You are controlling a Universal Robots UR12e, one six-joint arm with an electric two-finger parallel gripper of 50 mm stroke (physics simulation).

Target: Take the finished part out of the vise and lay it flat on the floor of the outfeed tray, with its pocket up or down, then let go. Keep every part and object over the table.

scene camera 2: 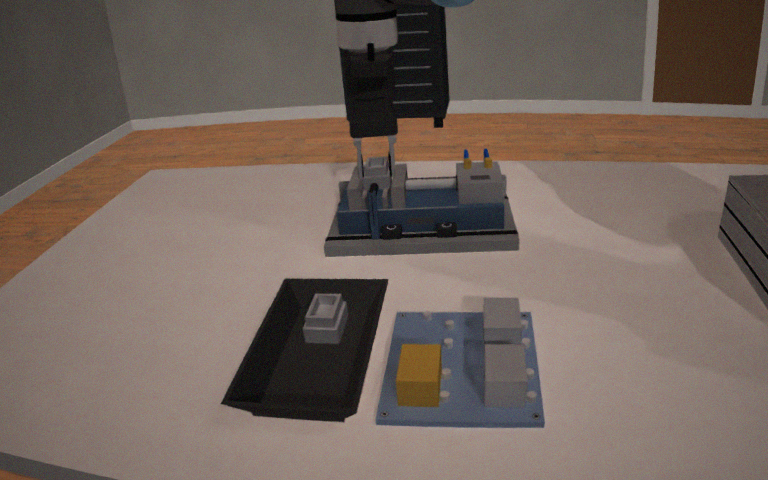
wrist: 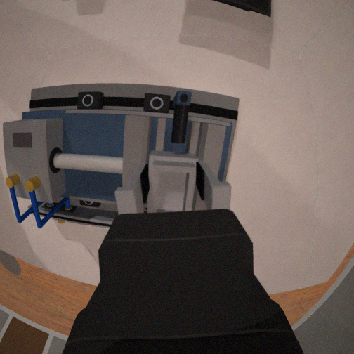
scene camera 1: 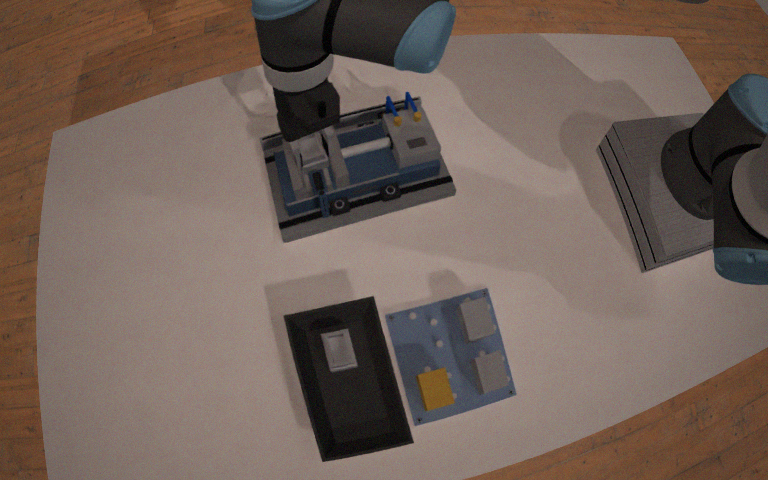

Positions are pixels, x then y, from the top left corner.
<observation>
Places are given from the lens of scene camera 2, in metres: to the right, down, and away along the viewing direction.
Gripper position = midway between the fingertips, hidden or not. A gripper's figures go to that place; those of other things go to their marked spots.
gripper (scene camera 2: 376, 175): -0.01, -0.10, 0.91
yellow block (scene camera 2: 418, 379): 0.03, 0.14, 0.56
</observation>
